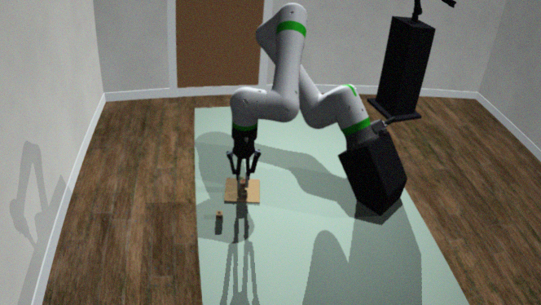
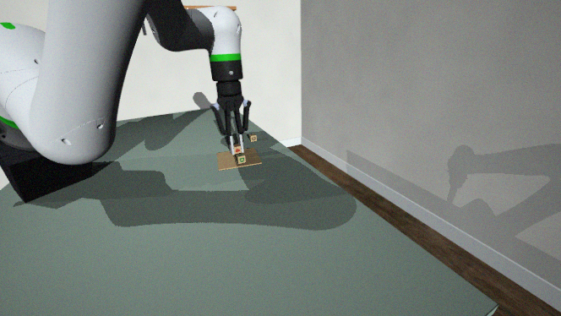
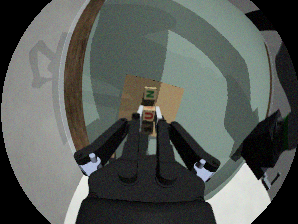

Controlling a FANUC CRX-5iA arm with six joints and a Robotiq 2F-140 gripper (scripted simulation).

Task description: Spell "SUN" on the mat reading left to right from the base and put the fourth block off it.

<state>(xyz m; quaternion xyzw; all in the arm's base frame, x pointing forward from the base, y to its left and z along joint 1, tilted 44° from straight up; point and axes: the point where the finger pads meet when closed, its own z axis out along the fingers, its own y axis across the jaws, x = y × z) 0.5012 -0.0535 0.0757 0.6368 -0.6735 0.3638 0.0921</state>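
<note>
Right now my hand is 60 mm above the tan mat.
</note>
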